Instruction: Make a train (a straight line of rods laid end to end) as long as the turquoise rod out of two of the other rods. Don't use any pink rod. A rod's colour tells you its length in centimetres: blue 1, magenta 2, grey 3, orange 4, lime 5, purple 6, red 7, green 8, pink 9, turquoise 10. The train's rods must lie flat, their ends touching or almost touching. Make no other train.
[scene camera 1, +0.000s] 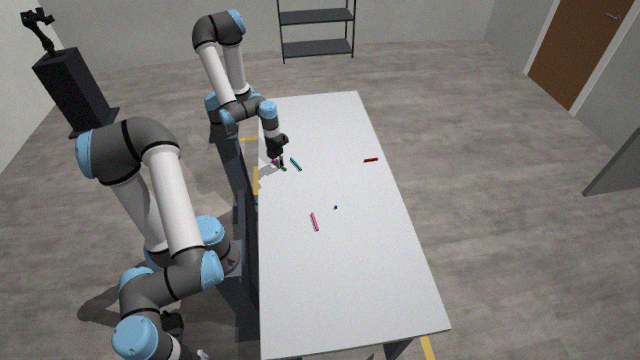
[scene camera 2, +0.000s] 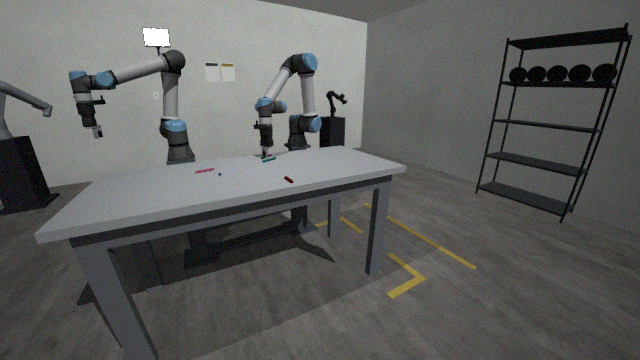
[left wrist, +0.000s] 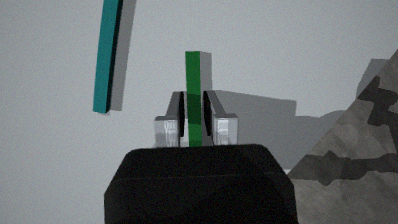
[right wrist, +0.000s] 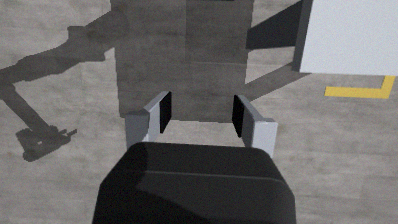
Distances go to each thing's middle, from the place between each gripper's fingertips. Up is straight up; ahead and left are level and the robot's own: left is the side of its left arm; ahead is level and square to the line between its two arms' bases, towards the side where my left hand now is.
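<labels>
My right hand is 31 cm short of the green rod (left wrist: 192,57), 86 cm to the right of it and 18 cm above it. As for my left hand, I see the rod 2 cm below it.
</labels>
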